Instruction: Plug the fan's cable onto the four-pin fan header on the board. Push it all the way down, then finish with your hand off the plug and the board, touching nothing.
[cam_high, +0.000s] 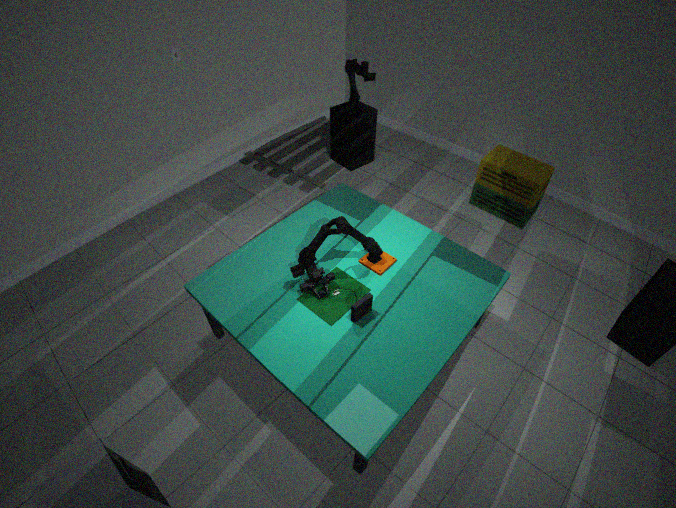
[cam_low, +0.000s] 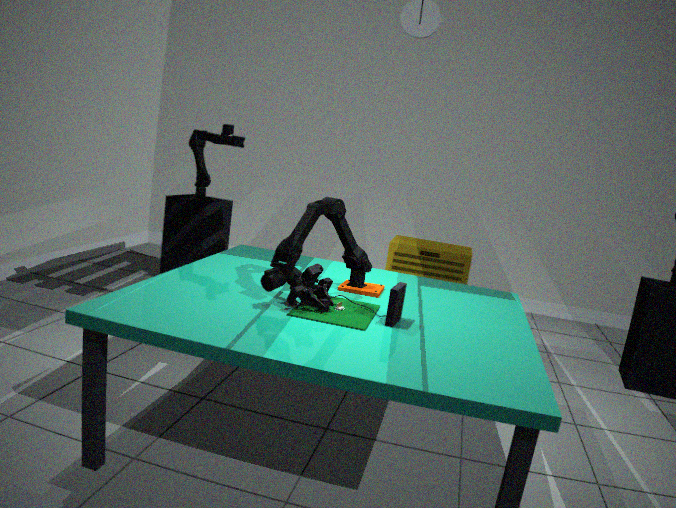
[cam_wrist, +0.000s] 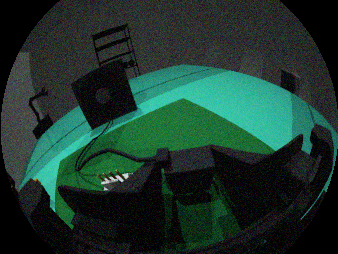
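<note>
My gripper tip is now 20 mm to the left of the dark fan plug. Round my gripper tip: black fan 80 mm behind, 180 mm to the left, 30 mm above; green board 60 mm behind, 10 mm to the left, 40 mm below.
</note>
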